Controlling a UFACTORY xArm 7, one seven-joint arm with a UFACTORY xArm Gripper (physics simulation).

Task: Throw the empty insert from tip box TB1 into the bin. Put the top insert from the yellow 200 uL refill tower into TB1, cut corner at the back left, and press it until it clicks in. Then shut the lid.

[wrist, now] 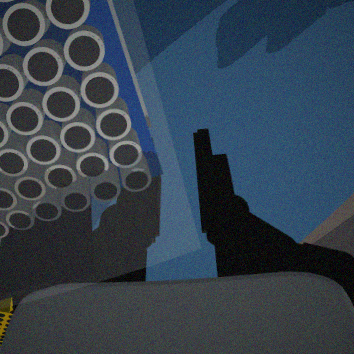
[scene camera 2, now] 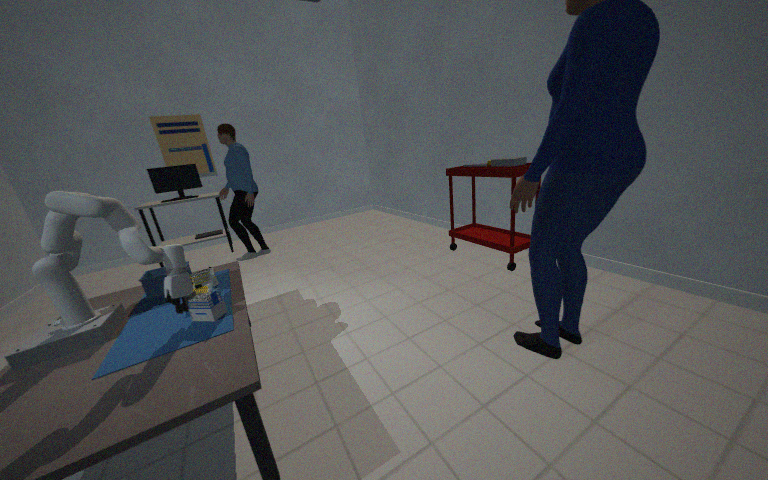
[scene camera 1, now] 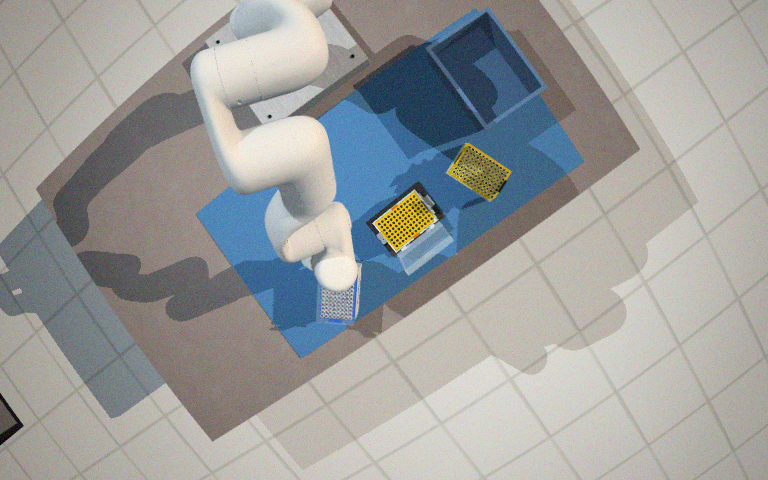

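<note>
My gripper [wrist: 175, 154] [scene camera 2: 179, 305] is low at the right side of a blue tip box [scene camera 1: 336, 304] [wrist: 63, 105] full of grey tips, at the mat's front left. Its fingers are narrowly set on either side of that box's clear upright lid [wrist: 168, 218]; I cannot see them pinching it. In the overhead view the wrist hides the fingers. Tip box TB1 [scene camera 1: 404, 220], with a yellow insert of holes, stands mid-mat with its clear lid [scene camera 1: 426, 250] folded open to the front. The yellow refill tower [scene camera 1: 479, 171] stands to its right. The dark blue bin [scene camera 1: 455, 86] is at the back.
Everything stands on a blue mat [scene camera 1: 358, 143] on a brown table [scene camera 1: 192, 333]. In the room view, a person in dark blue [scene camera 2: 573, 190] stands close on the right by a red cart [scene camera 2: 487, 170]. Another person [scene camera 2: 239, 190] walks near a desk with a monitor [scene camera 2: 174, 178].
</note>
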